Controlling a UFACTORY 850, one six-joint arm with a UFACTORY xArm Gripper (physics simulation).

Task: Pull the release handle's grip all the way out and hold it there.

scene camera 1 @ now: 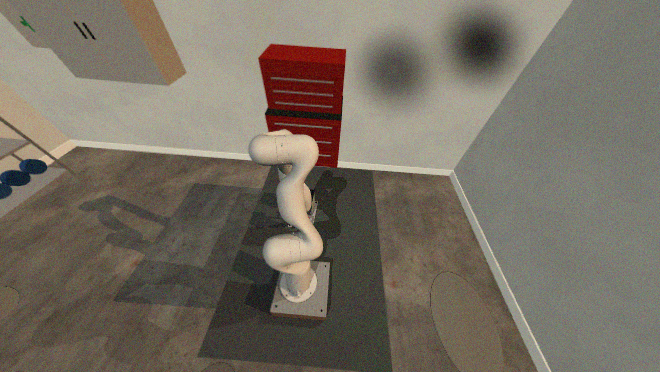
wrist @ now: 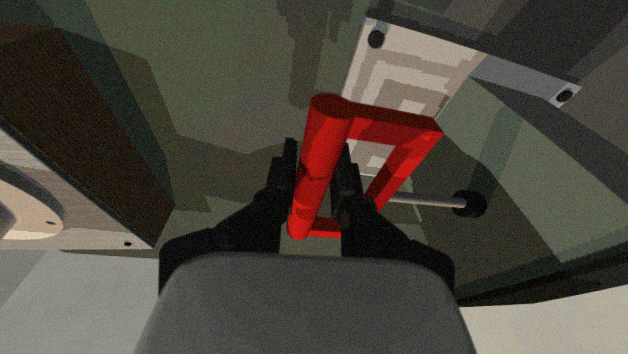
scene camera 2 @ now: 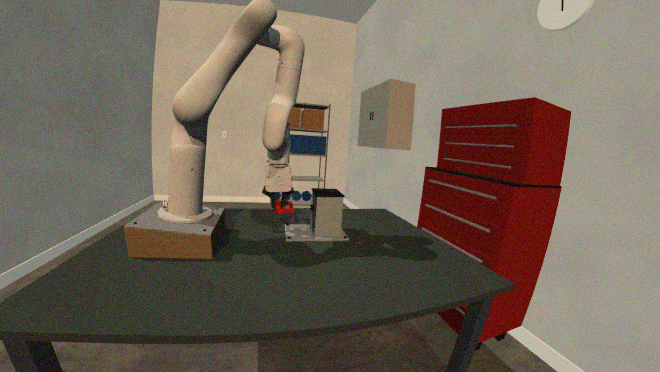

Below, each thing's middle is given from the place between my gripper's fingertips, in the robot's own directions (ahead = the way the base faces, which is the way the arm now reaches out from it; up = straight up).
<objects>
My hand is 14 cm short of the light base plate [wrist: 392, 66], 9 cm above it and 5 cm to the left of it.
</objects>
